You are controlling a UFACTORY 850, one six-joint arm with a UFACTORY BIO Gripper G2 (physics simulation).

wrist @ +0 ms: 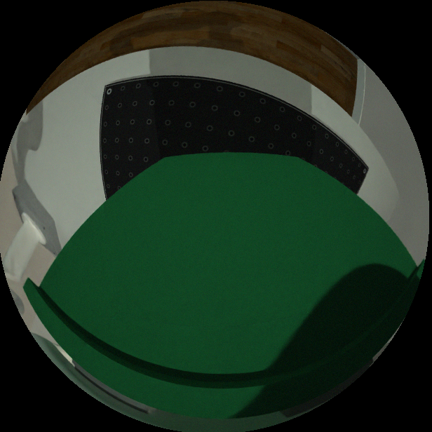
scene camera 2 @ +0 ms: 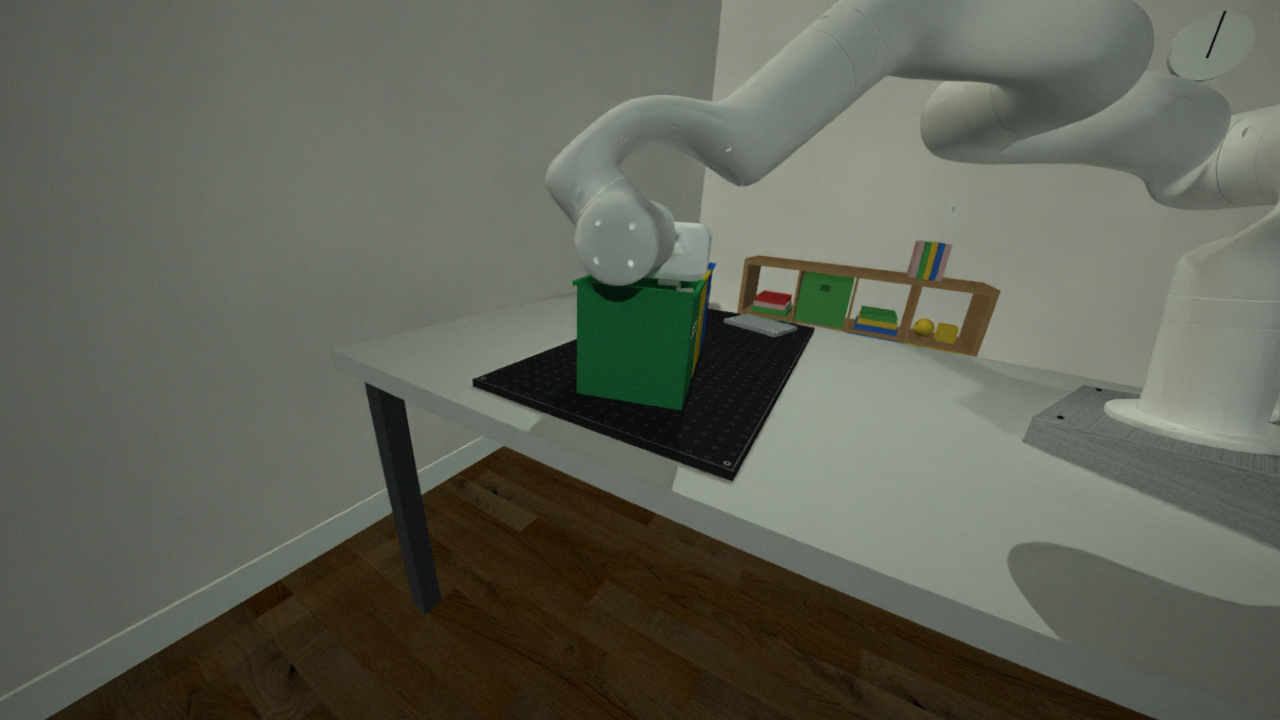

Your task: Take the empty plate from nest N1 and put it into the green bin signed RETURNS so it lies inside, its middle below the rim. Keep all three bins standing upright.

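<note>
The green bin (scene camera 2: 631, 344) (wrist: 225, 250) stands upright on the black perforated board. My gripper (scene camera 2: 687, 255) is low over the bin, its body at the rim and its fingers down inside. The near wall hides the fingertips in the scene view, and the wall and rim fill much of the wrist view. The fingers are partly open with nothing between them. The plate does not show in either view; the inside of the bin is hidden. The RETURNS sign is not readable here.
Slivers of the yellow bin (scene camera 2: 702, 304) and the blue bin (scene camera 2: 712, 279) show upright behind the green one. A pale flat piece (scene camera 2: 760, 325) lies at the far end of the black board (scene camera 2: 747, 394) (wrist: 175, 112). A wooden shelf (scene camera 2: 872, 271) stands beyond the table.
</note>
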